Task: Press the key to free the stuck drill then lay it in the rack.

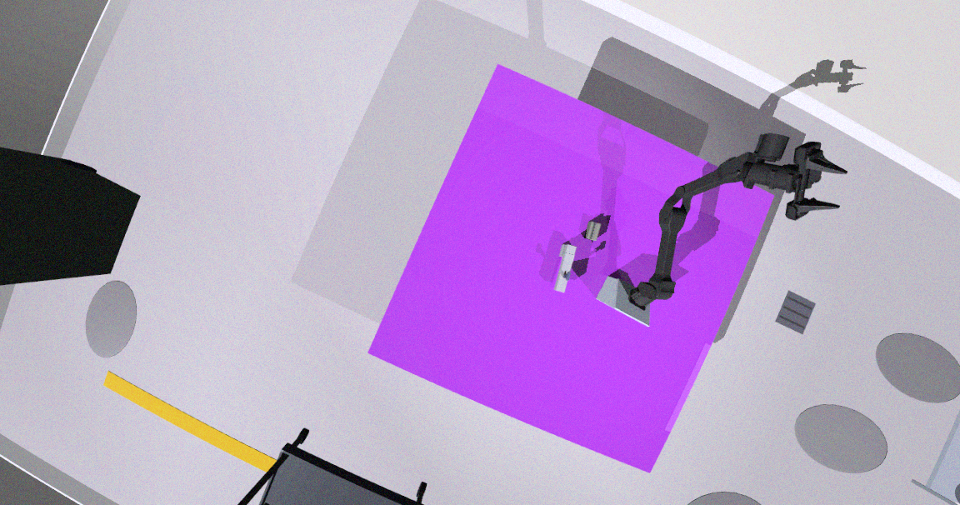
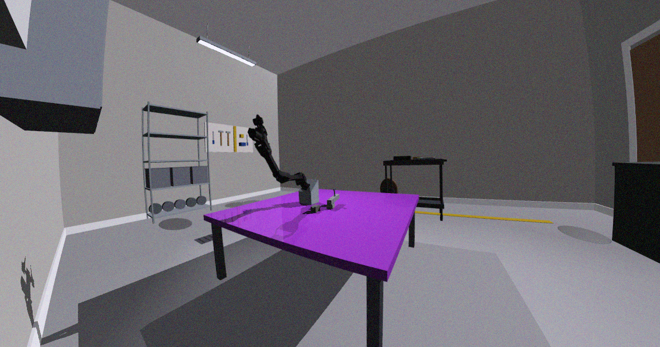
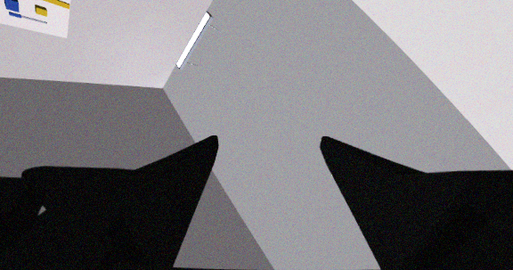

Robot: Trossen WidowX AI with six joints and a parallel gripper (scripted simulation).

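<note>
Now: gripper tip 58 cm above the dark key, 47 cm to the right of it and 30 cm short of it. From my gripper tip the other things lie so: slim drill: 62 cm below, 42 cm to the left, 31 cm ahead; rack: 66 cm below, 28 cm ahead, 26 cm to the left; pale grey block: 63 cm below, 44 cm to the left, 31 cm ahead.
</note>
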